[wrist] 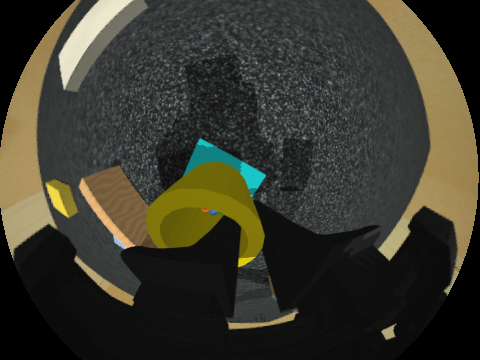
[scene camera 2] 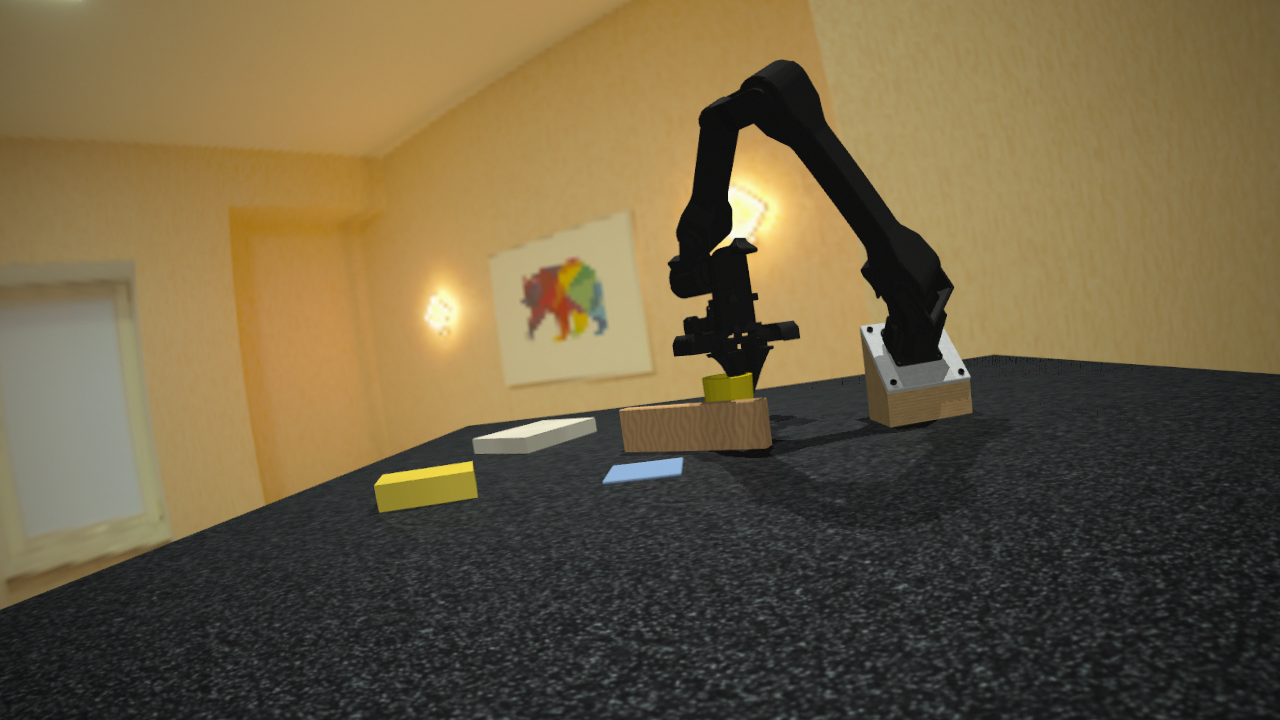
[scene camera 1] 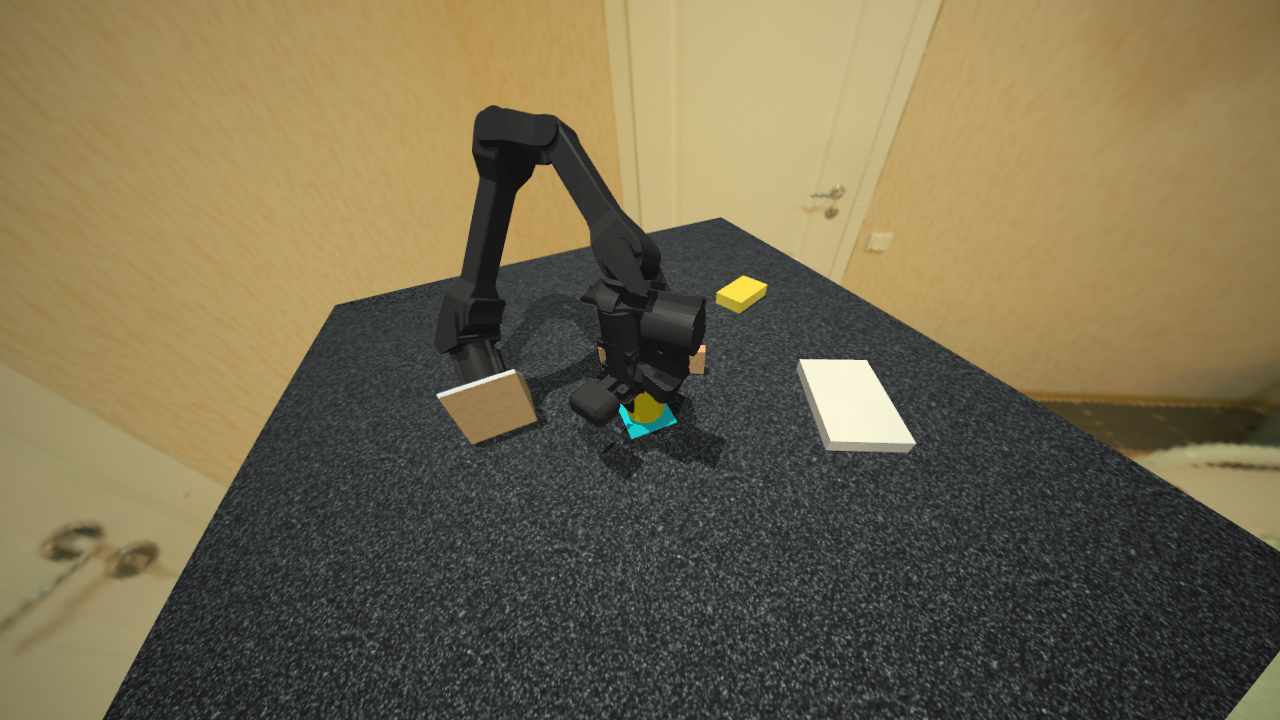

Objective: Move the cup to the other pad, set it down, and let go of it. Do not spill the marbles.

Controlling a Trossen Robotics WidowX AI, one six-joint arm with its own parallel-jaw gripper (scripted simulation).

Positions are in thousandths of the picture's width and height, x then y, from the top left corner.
Labels:
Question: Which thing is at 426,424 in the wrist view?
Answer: A cyan pad.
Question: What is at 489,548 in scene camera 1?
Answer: My gripper.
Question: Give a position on a yellow cup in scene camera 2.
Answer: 562,538

